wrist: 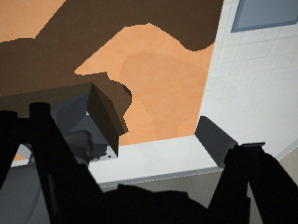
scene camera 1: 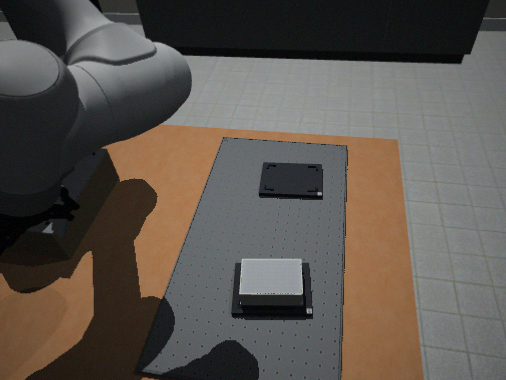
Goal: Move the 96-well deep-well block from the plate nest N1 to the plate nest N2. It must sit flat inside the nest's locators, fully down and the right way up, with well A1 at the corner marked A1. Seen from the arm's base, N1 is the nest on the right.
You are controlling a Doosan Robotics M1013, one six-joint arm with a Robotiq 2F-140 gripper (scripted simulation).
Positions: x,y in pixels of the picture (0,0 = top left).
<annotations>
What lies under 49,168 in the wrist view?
The gripper.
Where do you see a deep-well block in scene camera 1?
279,282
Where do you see a plate nest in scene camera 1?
255,310
</annotations>
